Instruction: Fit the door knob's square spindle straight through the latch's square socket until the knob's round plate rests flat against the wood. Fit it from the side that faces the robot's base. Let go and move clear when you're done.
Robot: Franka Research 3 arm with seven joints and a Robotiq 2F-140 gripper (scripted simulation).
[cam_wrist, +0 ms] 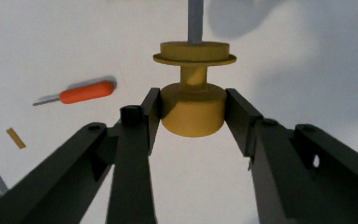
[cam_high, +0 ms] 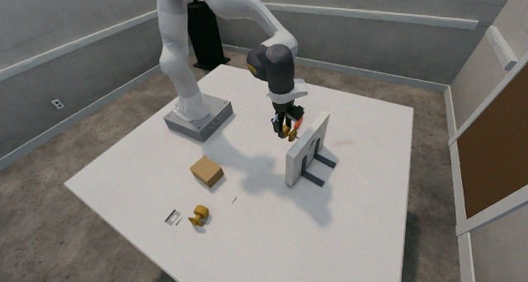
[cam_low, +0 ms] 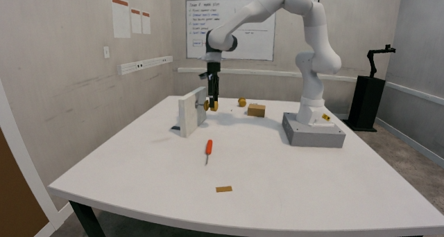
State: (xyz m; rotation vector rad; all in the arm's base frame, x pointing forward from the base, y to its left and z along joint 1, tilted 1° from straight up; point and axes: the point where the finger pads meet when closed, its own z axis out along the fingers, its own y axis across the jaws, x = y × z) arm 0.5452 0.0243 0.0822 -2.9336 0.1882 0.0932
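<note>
My gripper is now 120 mm short of the latch socket, 10 mm to the left of it and 20 mm above it. Round my hand: cardboard box: 260 mm behind, 290 mm to the right, 140 mm below; then white wooden panel: 120 mm ahead, 10 mm to the right, 40 mm below; then orange screwdriver: 30 mm behind, 270 mm to the left, 160 mm below.
</note>
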